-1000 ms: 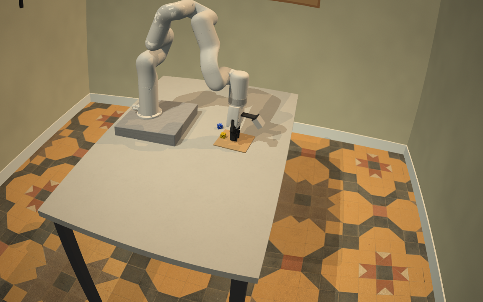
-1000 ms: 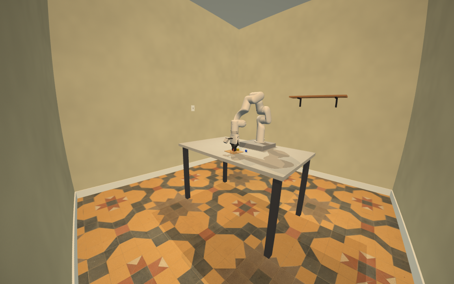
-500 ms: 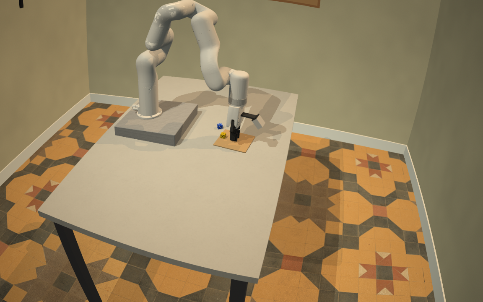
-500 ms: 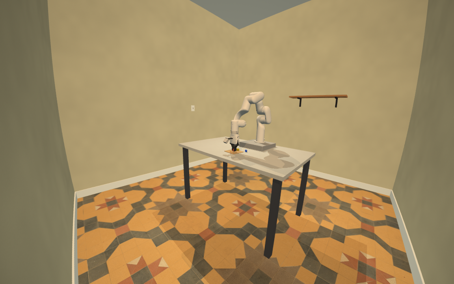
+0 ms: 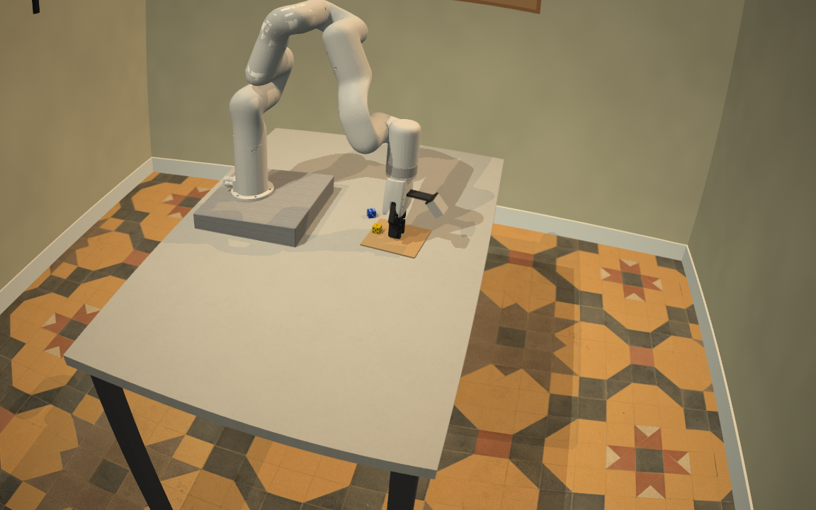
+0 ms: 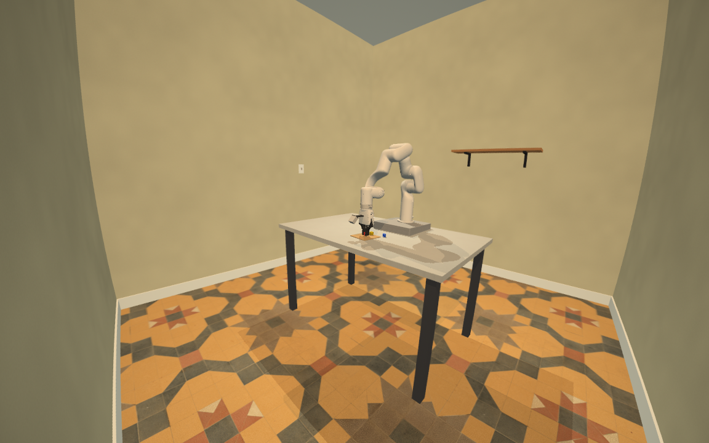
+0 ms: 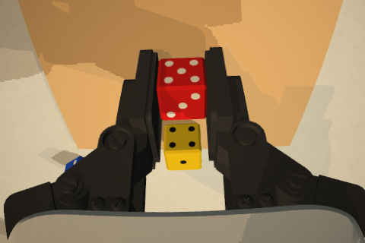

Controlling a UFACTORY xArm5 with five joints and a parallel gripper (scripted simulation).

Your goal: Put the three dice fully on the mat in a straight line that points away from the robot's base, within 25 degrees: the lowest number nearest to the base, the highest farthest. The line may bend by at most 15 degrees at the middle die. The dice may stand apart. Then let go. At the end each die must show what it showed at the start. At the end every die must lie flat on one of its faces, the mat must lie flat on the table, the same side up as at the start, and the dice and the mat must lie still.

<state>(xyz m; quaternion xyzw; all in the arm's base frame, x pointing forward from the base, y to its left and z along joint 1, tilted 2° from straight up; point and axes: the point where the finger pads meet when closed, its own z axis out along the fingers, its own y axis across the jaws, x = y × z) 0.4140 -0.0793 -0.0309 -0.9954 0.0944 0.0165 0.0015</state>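
My hand is 10 mm above the red die. The rest, counted from my hand: blue die 80 mm behind, 90 mm to the left, 20 mm below; then yellow die 50 mm behind, 10 mm to the left, 20 mm below; then mat 30 mm below.
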